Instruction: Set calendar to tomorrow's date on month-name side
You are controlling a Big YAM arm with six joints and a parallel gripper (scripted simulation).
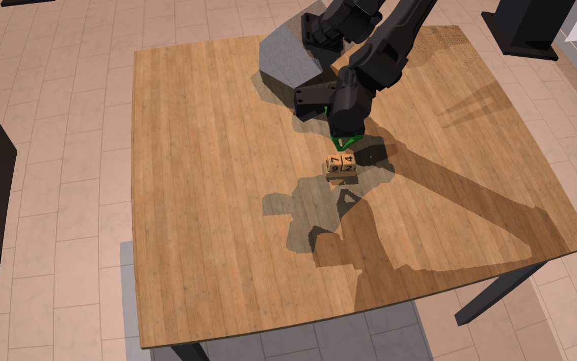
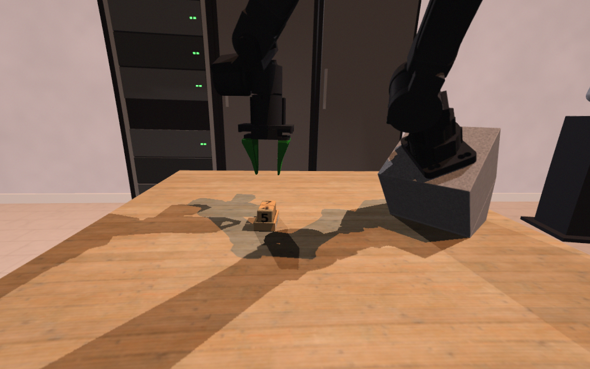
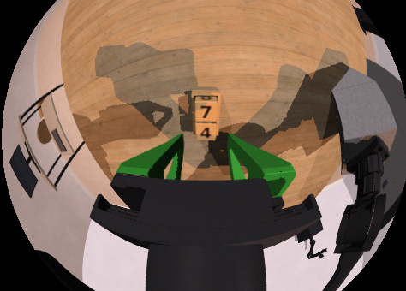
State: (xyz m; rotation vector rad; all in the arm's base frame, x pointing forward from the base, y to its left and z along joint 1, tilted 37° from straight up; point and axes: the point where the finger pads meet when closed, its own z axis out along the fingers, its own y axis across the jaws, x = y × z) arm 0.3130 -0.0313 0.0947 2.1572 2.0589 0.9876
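Now: hand 8 cm above the cube and 3 cm to the right of it. The rest, counted from my hand: wooden calendar tray (10 cm below, 2 cm to the left).
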